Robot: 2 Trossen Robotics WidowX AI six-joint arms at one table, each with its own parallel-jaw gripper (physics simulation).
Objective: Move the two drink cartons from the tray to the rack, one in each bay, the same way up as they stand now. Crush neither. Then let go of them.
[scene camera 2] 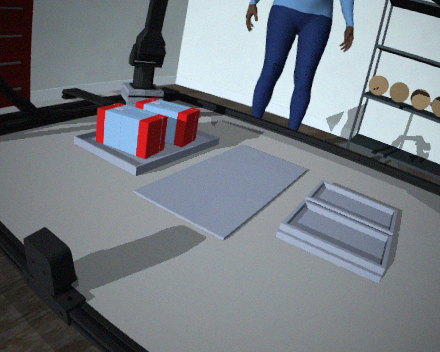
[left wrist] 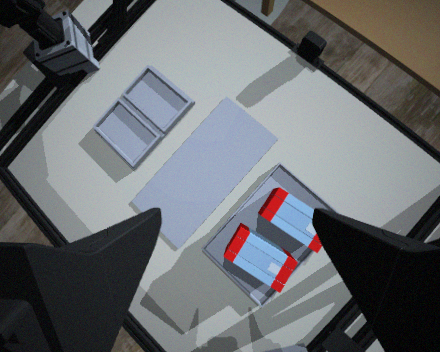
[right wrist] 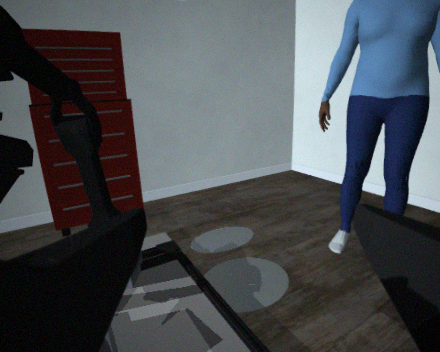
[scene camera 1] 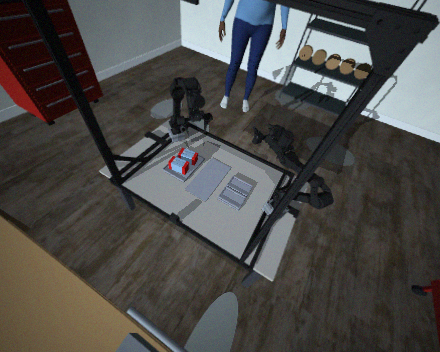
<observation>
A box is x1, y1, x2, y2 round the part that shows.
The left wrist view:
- left gripper: [0, 208, 439, 351]
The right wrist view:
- right gripper: [0, 204, 439, 351]
</observation>
